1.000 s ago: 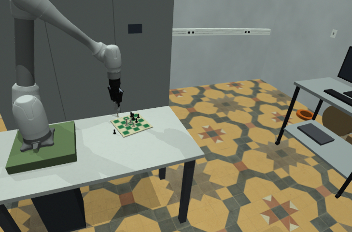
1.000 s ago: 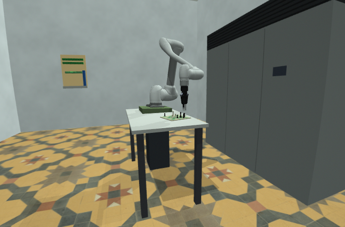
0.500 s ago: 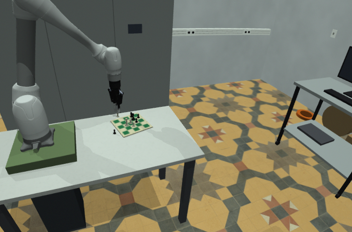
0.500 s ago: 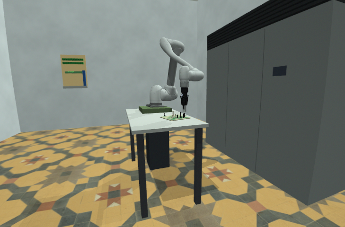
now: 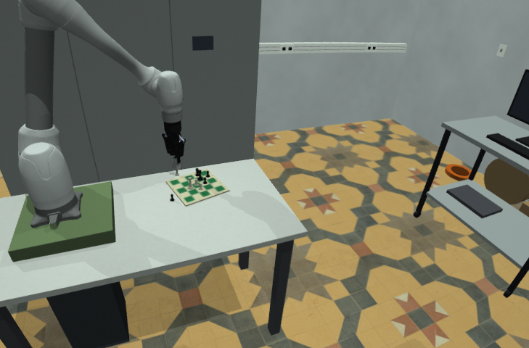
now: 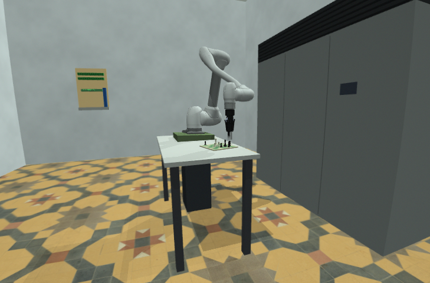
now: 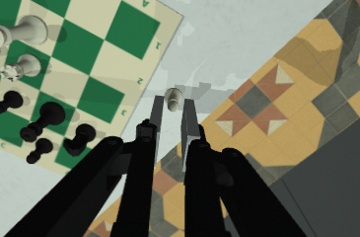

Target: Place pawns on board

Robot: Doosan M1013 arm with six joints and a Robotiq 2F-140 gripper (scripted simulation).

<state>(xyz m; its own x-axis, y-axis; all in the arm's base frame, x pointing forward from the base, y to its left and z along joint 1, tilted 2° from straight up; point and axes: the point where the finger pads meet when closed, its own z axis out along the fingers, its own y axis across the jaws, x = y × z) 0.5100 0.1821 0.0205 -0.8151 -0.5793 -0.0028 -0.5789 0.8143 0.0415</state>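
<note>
My gripper is now 7 cm short of the chessboard, 13 cm to the left of it and 7 cm above it.
</note>
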